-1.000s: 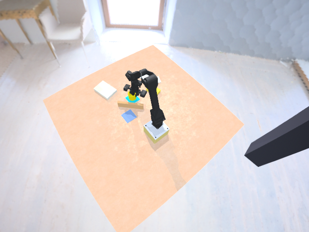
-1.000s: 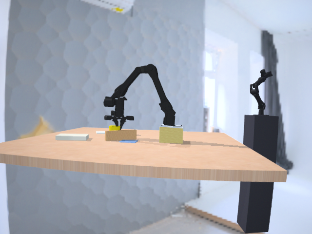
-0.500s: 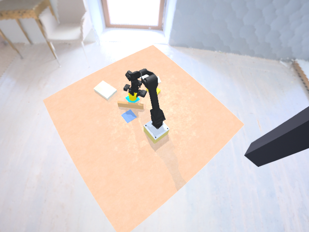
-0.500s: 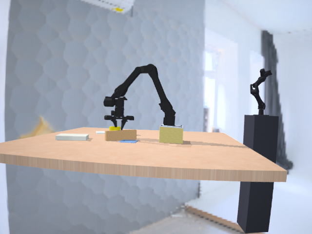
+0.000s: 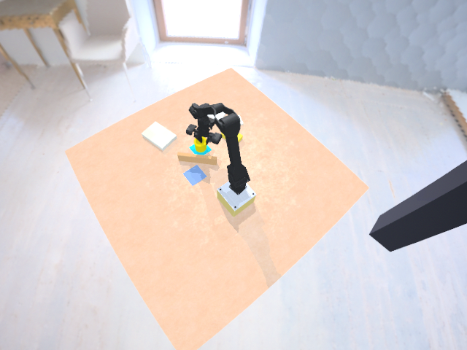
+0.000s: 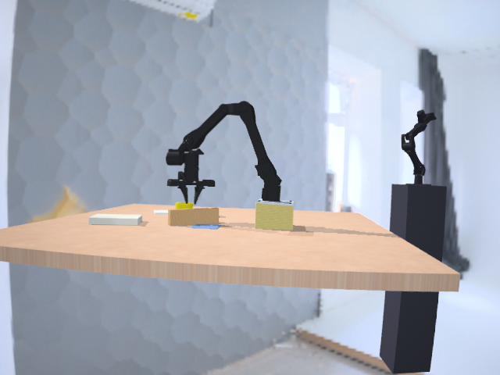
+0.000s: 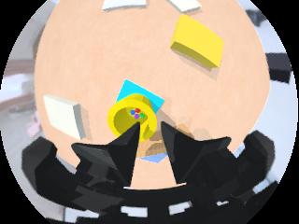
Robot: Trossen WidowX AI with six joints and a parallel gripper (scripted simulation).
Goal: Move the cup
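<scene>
My gripper tip is now 20 mm short of the yellow cup, 10 mm to the right of it and 30 mm above it. Also, from my gripper tip: cyan pad 30 mm ahead, 10 mm to the left, 80 mm below; wooden bar 30 mm behind, 80 mm to the left, 50 mm below; pale blue pad 80 mm behind, 150 mm to the left, 80 mm below.
</scene>
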